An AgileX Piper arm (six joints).
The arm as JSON. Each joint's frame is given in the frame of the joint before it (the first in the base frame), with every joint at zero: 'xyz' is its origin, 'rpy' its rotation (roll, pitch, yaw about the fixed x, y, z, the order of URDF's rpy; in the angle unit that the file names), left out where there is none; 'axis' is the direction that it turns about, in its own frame. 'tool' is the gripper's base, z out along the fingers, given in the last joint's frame.
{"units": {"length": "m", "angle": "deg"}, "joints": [
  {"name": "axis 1", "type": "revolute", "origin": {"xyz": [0.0, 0.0, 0.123]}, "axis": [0.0, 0.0, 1.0]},
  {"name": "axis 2", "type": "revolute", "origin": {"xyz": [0.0, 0.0, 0.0]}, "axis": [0.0, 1.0, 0.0]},
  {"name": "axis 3", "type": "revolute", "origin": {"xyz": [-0.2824, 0.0, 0.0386]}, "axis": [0.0, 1.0, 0.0]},
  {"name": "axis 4", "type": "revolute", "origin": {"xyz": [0.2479, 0.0, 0.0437]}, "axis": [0.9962, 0.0, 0.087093]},
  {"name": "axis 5", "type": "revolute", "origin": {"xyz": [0.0, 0.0, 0.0]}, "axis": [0.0, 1.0, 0.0]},
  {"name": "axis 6", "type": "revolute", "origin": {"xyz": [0.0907, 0.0, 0.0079]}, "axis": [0.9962, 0.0, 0.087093]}
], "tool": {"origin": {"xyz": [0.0, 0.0, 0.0], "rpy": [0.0, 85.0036, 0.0]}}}
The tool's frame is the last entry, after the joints.
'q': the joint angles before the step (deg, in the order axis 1, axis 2, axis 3, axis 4, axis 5, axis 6). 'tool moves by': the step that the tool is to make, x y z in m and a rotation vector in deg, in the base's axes. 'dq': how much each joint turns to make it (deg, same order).
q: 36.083 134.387 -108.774 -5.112 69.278 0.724
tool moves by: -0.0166 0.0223 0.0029 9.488 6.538 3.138
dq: 1.165 -0.313 -0.008 12.328 0.006 -6.275
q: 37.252 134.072 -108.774 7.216 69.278 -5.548
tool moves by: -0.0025 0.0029 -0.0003 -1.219 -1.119 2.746
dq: 0.784 0.007 -0.005 -1.744 -0.002 -1.364
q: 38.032 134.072 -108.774 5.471 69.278 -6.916
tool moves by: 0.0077 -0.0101 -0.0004 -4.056 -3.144 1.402
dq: -0.561 0.002 0.004 -5.471 -0.006 -0.064
